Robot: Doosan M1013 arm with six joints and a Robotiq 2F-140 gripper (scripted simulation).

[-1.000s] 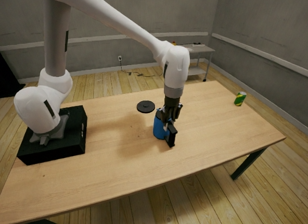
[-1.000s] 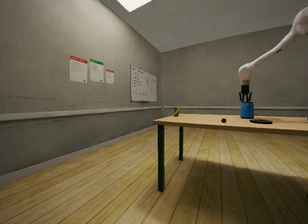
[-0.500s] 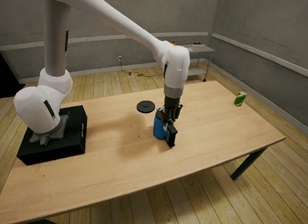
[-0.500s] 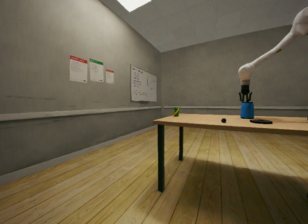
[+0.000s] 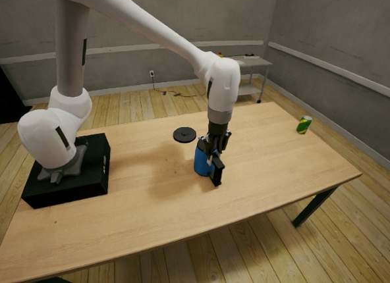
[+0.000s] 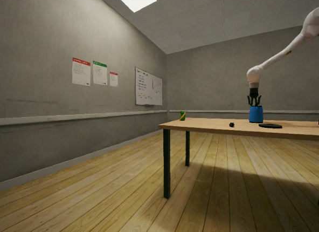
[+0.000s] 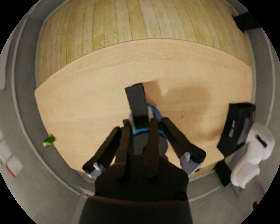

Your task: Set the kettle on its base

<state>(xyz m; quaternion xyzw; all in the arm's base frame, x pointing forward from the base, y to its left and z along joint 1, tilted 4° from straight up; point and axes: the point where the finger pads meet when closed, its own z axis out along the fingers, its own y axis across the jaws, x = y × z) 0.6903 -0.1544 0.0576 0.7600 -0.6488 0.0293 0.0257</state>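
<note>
The blue kettle is 5 cm below my hand, 3 cm to the left of it and 1 cm behind it. Also, from my hand: black round base 36 cm to the left, 13 cm below, 6 cm behind.
</note>
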